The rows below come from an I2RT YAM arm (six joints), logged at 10 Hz.
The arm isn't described. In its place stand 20 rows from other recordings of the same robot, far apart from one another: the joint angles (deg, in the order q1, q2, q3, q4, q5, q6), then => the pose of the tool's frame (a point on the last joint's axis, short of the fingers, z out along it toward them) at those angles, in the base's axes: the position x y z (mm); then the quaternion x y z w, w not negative.
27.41, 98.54, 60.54, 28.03, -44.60, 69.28 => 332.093, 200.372, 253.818, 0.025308, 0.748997, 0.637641, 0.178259
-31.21, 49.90, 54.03, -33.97, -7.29, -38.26 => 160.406, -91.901, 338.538, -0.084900, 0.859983, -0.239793, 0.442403
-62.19, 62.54, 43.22, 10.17, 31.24, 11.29 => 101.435, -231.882, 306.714, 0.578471, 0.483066, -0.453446, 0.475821
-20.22, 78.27, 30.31, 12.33, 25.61, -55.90 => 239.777, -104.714, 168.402, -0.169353, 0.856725, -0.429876, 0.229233
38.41, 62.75, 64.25, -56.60, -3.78, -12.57 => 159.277, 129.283, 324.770, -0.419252, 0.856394, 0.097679, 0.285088
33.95, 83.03, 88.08, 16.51, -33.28, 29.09 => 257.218, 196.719, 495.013, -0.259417, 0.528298, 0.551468, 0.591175
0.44, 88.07, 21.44, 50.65, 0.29, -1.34 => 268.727, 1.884, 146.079, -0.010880, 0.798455, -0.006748, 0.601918
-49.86, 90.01, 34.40, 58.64, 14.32, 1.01 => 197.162, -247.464, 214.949, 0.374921, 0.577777, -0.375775, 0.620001
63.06, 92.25, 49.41, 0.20, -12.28, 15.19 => 143.136, 298.363, 181.015, -0.408673, 0.814820, 0.327968, 0.247975
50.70, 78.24, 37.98, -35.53, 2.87, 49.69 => 139.980, 168.208, 153.212, -0.005646, 0.991999, 0.079082, 0.098248
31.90, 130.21, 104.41, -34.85, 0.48, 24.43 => 416.872, 259.129, 166.971, -0.061957, 0.965384, 0.116004, 0.225250
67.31, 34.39, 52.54, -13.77, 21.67, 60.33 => 59.587, 108.440, 404.126, 0.097019, 0.674611, 0.590254, 0.432535
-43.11, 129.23, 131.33, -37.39, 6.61, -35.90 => 375.993, -357.584, 323.756, 0.082192, 0.883279, -0.331332, 0.321375
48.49, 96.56, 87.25, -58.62, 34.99, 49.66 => 240.889, 241.378, 299.742, 0.067096, 0.935473, -0.055355, 0.342527
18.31, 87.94, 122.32, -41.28, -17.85, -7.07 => 268.029, 100.189, 552.234, -0.262798, 0.698652, 0.179714, 0.640723
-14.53, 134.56, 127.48, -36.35, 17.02, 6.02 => 514.523, -144.117, 256.676, 0.219600, 0.883434, -0.164561, 0.379790
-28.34, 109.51, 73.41, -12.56, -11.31, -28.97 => 367.179, -190.104, 184.701, -0.039901, 0.930870, -0.087541, 0.352456
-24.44, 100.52, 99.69, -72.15, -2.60, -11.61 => 315.768, -141.731, 324.744, 0.107134, 0.982920, -0.024442, 0.147626
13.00, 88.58, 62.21, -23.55, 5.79, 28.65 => 322.411, 70.749, 238.636, 0.144887, 0.927162, 0.077323, 0.336749
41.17, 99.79, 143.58, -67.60, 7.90, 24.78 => 229.192, 193.931, 542.403, -0.081904, 0.832603, 0.248069, 0.488390
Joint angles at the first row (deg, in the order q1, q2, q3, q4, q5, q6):
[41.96, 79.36, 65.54, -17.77, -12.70, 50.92]
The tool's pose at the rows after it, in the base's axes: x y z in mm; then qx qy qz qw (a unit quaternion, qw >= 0):
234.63, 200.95, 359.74, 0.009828, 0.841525, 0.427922, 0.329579
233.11, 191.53, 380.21, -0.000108, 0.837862, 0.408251, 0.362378
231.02, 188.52, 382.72, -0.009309, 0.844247, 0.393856, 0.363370
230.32, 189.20, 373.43, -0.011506, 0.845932, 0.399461, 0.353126
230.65, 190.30, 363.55, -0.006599, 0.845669, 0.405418, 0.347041
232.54, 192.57, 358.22, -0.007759, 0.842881, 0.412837, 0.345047
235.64, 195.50, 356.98, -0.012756, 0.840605, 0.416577, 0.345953
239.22, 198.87, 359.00, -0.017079, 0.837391, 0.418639, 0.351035
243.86, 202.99, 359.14, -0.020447, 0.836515, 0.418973, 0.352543
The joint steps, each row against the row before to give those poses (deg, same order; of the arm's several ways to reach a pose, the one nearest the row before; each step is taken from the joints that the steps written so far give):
[-2.68, -2.39, 5.71, -1.65, 1.40, -3.10]
[-0.96, -1.01, 3.61, -3.64, 2.08, -3.53]
[-0.16, -0.28, 0.93, -2.56, 0.39, -1.81]
[0.05, -0.33, -2.24, 1.43, -1.16, 0.43]
[0.08, -0.20, -2.45, 2.28, -0.46, 1.03]
[0.03, 0.32, -1.20, 2.08, -0.71, 0.39]
[0.01, 0.80, 0.13, 1.10, -0.50, -0.29]
[0.08, 0.97, 0.93, 0.71, -0.02, -0.41]
[0.05, 1.31, 0.98, 0.49, -0.09, -0.33]

